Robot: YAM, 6 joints.
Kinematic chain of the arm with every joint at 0, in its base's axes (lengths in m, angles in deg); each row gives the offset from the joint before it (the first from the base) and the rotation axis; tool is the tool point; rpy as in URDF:
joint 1: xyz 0 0 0.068 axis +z
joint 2: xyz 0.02 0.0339 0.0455 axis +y
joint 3: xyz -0.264 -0.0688 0 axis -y
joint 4: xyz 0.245 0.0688 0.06 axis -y
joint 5: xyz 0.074 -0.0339 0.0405 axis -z
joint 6: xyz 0.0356 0 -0.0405 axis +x
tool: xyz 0 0 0 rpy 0 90 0
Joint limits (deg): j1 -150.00..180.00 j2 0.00..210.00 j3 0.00..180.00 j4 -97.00..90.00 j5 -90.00..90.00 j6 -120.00..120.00
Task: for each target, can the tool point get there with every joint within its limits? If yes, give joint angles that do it. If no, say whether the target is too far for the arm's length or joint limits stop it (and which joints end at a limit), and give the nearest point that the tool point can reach.
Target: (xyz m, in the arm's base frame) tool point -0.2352 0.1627 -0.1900
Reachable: yes | joints 151.52 176.66 85.80 -36.40 60.09 39.62
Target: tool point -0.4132 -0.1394 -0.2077
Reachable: no: joint limits stop it (at a limit: joint 1) | nearest point -0.3881 -0.1829 -0.2077 | short by 0.050 m
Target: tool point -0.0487 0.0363 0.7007
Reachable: yes | joints -16.08 63.26 130.26 22.18 -36.99 60.32
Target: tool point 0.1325 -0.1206 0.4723
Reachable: yes | joints -40.64 59.01 86.10 -44.43 8.46 35.44
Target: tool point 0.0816 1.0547 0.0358
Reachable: no: too far | nearest point 0.0497 0.6422 0.0668 | short by 0.415 m
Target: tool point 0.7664 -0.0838 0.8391
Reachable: no: too far | nearest point 0.4673 -0.0511 0.5484 | short by 0.418 m
